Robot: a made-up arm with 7 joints.
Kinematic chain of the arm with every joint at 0, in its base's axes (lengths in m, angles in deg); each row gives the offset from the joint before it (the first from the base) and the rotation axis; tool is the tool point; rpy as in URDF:
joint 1: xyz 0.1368 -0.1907 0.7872 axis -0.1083 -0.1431 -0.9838
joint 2: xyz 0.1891 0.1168 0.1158 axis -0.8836 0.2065 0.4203
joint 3: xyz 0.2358 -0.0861 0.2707 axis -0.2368 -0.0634 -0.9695
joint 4: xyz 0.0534 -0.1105 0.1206 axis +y
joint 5: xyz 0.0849 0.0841 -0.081 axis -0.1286 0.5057 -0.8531
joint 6: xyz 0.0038 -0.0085 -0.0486 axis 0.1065 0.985 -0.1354
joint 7: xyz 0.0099 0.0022 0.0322 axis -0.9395 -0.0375 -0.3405
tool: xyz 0.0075 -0.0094 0.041 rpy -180 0 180
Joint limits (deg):
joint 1: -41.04..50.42
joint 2: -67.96..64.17
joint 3: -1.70..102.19
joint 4: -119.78..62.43
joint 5: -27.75..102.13
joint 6: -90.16..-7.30
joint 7: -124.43..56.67
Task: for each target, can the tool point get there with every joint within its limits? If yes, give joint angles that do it. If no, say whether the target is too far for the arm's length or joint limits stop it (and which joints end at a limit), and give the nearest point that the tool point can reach.
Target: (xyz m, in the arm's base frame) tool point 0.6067 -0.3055 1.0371
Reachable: yes | joints -28.05 -39.65 44.72 16.94 41.20 -19.61 -17.17
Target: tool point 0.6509 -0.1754 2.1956
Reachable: no: too far | nearest point 0.5732 -0.2733 1.5130 | short by 0.694 m
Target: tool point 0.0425 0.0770 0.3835
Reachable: no: joint limits stop it (at a limit: joint 1, joint 2, joint 6, joint 7) | nearest point 0.4475 -0.2489 0.8295 | short by 0.685 m
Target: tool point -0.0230 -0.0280 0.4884
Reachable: no: joint limits stop it (at a limit: joint 1, joint 2, joint 3, joint 6, joint 7) | nearest point -0.0072 -0.4614 0.8902 | short by 0.591 m
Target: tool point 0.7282 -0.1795 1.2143
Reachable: yes | joints 28.08 32.70 15.16 -3.71 71.32 -81.44 -19.59
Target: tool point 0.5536 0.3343 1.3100
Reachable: yes | joints -28.17 35.28 13.14 -95.68 34.35 -48.72 -89.14
